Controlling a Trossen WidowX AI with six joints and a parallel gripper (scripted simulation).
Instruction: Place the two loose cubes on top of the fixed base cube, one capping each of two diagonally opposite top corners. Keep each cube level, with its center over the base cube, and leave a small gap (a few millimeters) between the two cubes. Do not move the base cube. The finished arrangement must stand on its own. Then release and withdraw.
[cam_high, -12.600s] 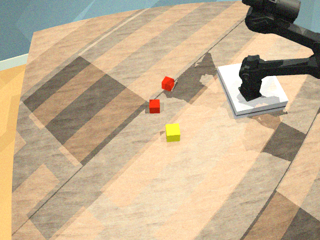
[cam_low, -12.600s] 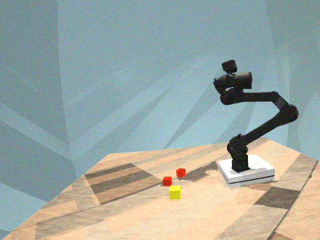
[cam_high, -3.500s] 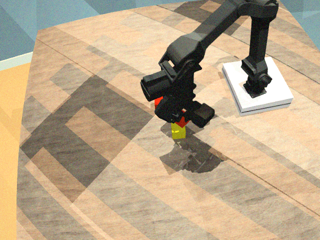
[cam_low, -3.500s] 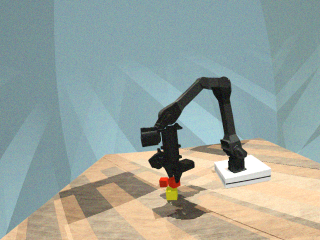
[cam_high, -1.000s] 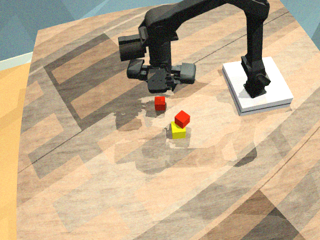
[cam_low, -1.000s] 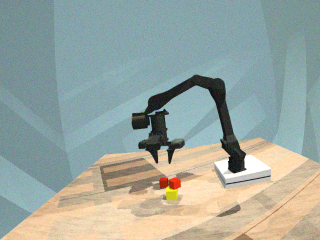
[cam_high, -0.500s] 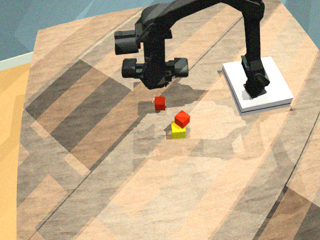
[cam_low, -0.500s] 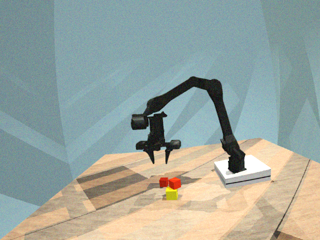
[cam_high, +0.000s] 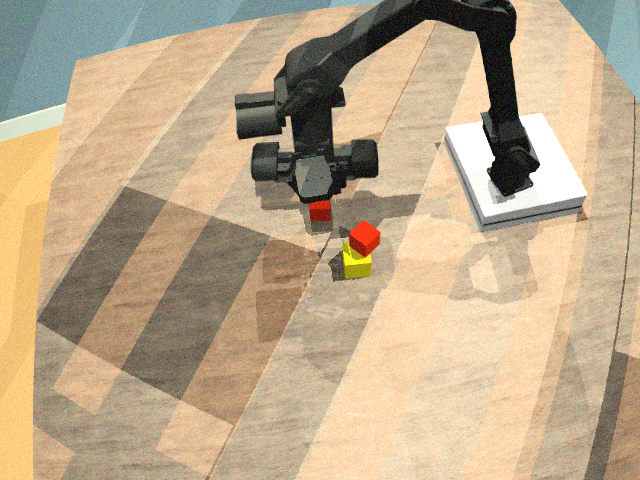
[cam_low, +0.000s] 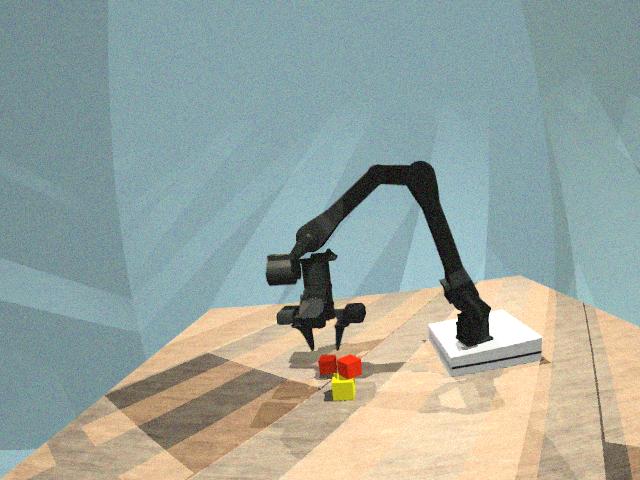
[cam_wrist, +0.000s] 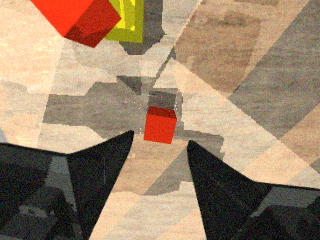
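My gripper tip is 20 mm past the yellow base cube, 120 mm to the right of it and 30 mm above it.
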